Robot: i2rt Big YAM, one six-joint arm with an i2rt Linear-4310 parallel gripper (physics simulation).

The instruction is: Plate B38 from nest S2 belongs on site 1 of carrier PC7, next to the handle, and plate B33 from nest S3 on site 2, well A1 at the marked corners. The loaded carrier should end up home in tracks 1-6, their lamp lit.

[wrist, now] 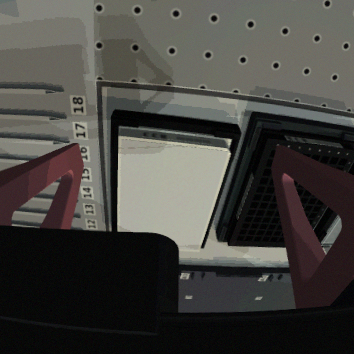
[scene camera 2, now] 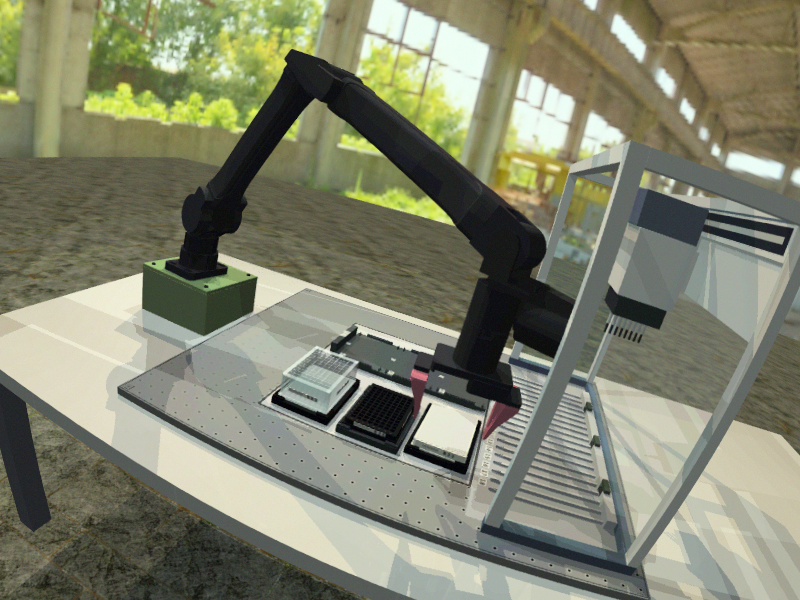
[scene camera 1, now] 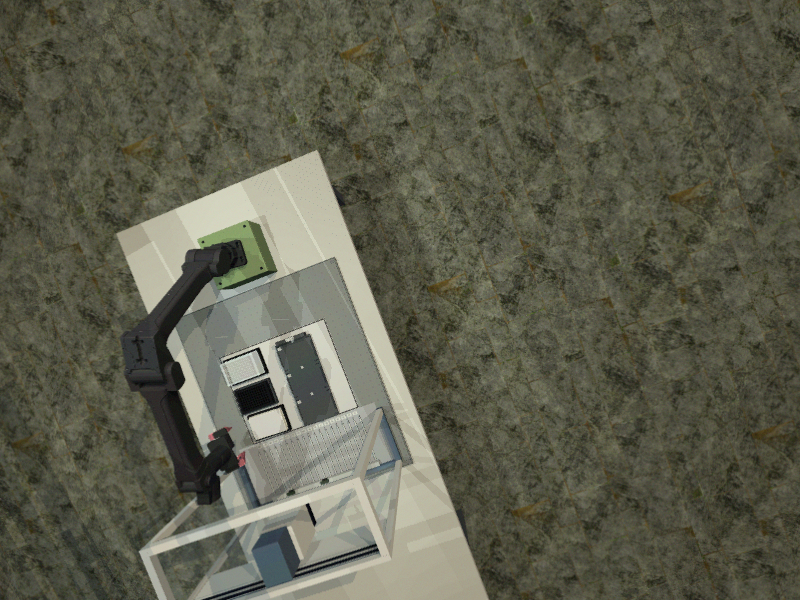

Note:
The gripper is open, holding nothing. Also in view: a clear plate. Further things: a dark carrier and a white frame.
The gripper is seen too in the wrist view and in scene camera 1.

